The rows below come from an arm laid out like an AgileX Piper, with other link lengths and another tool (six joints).
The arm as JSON. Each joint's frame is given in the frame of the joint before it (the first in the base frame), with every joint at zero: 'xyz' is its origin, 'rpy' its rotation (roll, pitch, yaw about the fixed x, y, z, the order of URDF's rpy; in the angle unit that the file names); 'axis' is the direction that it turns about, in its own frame. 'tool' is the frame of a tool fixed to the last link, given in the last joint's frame.
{
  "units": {
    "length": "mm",
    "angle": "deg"
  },
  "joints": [
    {
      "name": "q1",
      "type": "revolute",
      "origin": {
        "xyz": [
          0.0,
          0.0,
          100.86
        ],
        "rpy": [
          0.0,
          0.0,
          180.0
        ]
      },
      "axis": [
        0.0,
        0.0,
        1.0
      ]
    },
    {
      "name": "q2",
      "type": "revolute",
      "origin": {
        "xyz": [
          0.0,
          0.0,
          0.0
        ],
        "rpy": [
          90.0,
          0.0,
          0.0
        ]
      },
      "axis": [
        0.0,
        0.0,
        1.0
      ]
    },
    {
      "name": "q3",
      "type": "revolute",
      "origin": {
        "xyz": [
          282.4,
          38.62,
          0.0
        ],
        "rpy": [
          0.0,
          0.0,
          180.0
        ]
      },
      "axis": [
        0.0,
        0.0,
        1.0
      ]
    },
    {
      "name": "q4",
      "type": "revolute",
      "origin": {
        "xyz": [
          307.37,
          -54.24,
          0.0
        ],
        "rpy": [
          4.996,
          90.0,
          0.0
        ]
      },
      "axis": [
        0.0,
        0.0,
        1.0
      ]
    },
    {
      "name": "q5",
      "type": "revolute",
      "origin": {
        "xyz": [
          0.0,
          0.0,
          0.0
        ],
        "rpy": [
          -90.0,
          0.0,
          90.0
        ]
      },
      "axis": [
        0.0,
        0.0,
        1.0
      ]
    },
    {
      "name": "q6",
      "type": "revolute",
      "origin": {
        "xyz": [
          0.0,
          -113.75,
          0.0
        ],
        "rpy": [
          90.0,
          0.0,
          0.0
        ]
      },
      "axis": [
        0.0,
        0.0,
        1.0
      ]
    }
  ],
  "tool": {
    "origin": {
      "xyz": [
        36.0,
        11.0,
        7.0
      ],
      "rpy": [
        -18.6,
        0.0,
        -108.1
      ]
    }
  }
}
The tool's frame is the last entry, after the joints.
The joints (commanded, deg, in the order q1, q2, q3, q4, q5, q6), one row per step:
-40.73, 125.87, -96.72, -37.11, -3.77, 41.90
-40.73, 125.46, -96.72, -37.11, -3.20, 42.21
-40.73, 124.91, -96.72, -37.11, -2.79, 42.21
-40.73, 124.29, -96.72, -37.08, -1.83, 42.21
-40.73, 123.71, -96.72, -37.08, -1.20, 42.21
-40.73, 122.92, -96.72, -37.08, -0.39, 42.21
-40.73, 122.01, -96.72, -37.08, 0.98, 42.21
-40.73, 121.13, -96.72, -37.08, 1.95, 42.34
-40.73, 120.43, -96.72, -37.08, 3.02, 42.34
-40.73, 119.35, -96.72, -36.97, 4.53, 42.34
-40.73, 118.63, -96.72, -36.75, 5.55, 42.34
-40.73, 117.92, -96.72, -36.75, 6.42, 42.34
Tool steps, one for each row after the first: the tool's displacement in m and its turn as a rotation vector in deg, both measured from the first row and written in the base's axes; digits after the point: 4 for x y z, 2 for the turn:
-0.0009, 0.0000, 0.0035, 0.15, -0.06, -0.43
-0.0017, 0.0001, 0.0085, -0.07, -0.16, -0.65
-0.0035, 0.0000, 0.0135, -0.13, 0.08, -1.20
-0.0048, 0.0001, 0.0185, -0.29, 0.11, -1.55
-0.0065, 0.0002, 0.0255, -0.52, 0.12, -2.00
-0.0093, 0.0003, 0.0328, -0.62, 0.45, -2.77
-0.0115, 0.0007, 0.0403, -0.75, 0.42, -3.37
-0.0138, 0.0009, 0.0459, -0.81, 0.67, -3.98
-0.0172, 0.0014, 0.0547, -0.87, 0.89, -4.88
-0.0195, 0.0019, 0.0605, -0.78, 0.95, -5.53
-0.0217, 0.0024, 0.0664, -0.90, 1.04, -6.03

